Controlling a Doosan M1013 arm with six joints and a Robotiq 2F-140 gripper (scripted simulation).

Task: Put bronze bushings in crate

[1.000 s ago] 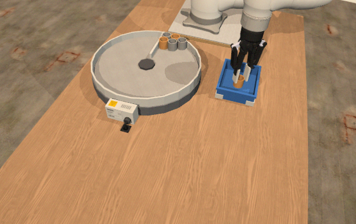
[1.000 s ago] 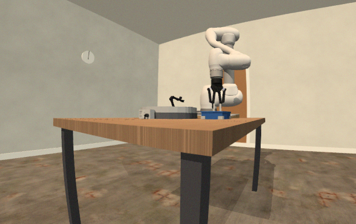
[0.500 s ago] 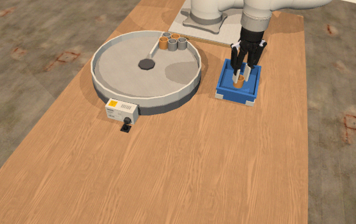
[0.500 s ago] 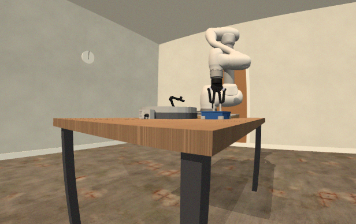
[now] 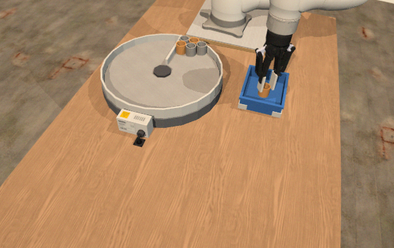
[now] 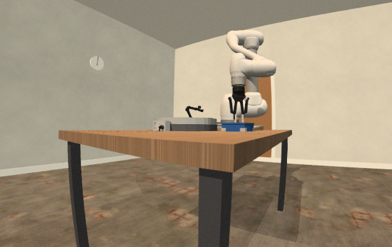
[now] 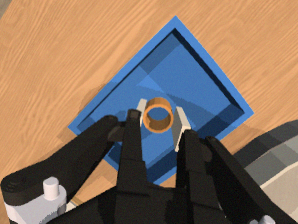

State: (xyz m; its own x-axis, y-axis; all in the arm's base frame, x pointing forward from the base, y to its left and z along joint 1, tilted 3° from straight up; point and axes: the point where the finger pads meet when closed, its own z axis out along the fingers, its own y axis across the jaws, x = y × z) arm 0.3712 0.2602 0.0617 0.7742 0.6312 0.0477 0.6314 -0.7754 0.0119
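Right now the crate is 40 mm below my hand. From my hand the other things lie so: round grey turning table 80 mm ahead, 350 mm to the right, 20 mm below.
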